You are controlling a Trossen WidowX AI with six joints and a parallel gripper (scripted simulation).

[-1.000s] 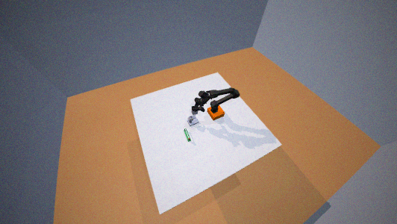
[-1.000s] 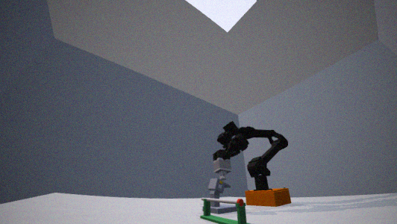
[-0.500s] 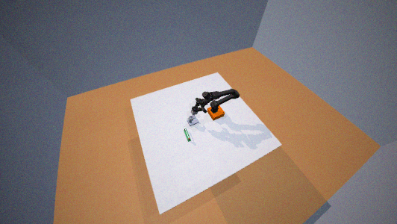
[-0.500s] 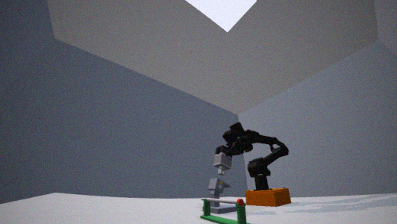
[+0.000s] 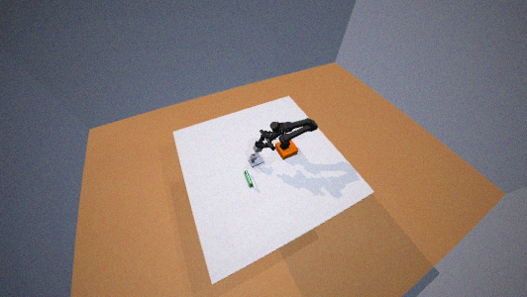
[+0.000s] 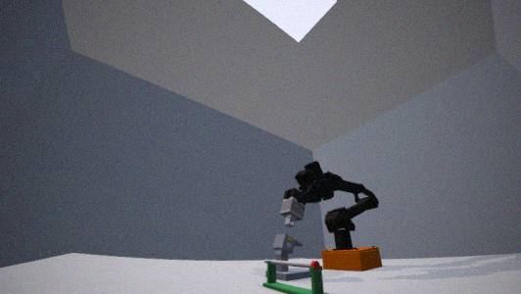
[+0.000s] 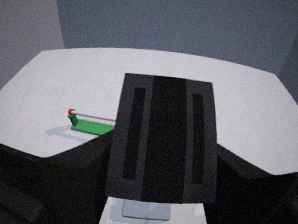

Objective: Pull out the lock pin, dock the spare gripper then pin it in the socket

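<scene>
Right now the green cradle is 150 mm ahead of my gripper tip, 110 mm to the left of it and 180 mm below it. The rest, counted from my gripper tip: grey mount 30 mm ahead, 150 mm below; spare gripper 20 mm below.
</scene>
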